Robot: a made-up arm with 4 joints. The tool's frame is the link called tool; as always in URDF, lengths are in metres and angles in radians.
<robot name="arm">
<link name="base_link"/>
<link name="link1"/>
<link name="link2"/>
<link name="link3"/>
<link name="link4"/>
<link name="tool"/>
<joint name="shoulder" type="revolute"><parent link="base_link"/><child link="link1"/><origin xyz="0 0 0.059" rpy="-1.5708 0 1.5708"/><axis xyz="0 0 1"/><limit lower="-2.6" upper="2.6" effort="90" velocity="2.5"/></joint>
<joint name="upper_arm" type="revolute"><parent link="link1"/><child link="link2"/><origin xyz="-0.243 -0.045 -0.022" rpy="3.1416 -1.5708 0"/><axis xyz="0 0 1"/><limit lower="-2.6" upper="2.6" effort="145" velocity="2.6"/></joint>
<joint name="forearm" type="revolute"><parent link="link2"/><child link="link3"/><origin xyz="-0.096 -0.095 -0.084" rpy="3.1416 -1.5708 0"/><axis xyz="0 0 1"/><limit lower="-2.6" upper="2.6" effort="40" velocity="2.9"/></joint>
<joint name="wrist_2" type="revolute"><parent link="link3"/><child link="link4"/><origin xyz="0.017 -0.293 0.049" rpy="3.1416 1.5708 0"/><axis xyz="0 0 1"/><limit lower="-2.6" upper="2.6" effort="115" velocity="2"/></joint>
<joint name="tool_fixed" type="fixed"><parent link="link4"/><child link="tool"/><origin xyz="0.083 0.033 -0.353" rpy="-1.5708 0 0"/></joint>
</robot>
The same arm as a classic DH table. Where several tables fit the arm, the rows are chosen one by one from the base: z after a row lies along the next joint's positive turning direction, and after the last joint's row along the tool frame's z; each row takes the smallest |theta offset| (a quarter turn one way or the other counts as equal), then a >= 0, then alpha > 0; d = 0 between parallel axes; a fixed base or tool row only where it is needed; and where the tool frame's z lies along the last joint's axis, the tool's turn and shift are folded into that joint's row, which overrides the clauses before.
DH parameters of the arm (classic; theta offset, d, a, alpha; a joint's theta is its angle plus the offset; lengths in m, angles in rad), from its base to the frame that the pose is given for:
base (fixed): -1.5708 0.059 0 1.5708
shoulder: 1.5708 -0.022 0.045 -1.5708
upper_arm: 0 -0.327 -0.095 1.5708
forearm: 0 -0.047 0.293 1.5708
wrist_2: -1.5708 -0.37 0.083 -1.5708
tool (fixed): 0 0.033 0 0
Joint limits (rad, base to tool): -2.6..2.6 -2.6..2.6 -2.6..2.6 -2.6..2.6

